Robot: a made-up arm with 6 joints.
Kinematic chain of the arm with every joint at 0, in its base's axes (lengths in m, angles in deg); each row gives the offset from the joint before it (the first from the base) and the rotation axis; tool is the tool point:
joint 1: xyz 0 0 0.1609 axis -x
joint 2: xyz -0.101 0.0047 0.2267 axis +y
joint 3: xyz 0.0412 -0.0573 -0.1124 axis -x
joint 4: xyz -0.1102 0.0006 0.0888 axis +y
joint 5: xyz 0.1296 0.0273 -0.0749 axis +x
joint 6: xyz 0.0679 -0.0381 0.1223 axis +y
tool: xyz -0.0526 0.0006 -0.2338
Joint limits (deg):
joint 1: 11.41..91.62
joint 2: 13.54..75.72
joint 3: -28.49..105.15
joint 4: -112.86..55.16
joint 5: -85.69..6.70
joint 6: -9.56..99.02
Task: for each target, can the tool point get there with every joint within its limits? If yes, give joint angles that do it. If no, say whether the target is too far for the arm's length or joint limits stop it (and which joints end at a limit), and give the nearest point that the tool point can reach.
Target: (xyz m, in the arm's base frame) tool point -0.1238 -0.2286 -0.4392
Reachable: no: joint limits stop it (at a limit: joint 1, joint 3, joint 4, joint 5, joint 6) | nearest point -0.1118 0.0115 -0.1089 | short by 0.409 m
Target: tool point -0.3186 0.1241 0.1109
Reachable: yes | joints 81.62 45.46 61.48 -98.33 -71.41 85.31
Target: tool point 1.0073 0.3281 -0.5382
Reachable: no: too far | nearest point 0.0746 0.2423 0.0304 | short by 1.096 m
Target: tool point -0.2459 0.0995 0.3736
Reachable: yes | joints 19.88 51.69 59.45 2.76 -55.78 55.68
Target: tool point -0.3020 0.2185 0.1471
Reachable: yes | joints 78.82 53.23 70.35 -1.50 -65.43 68.66
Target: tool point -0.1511 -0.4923 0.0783
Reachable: no: joint limits stop it (at a limit: joint 1, joint 2, joint 5, joint 6) | nearest point -0.1685 -0.1870 0.2223 | short by 0.338 m
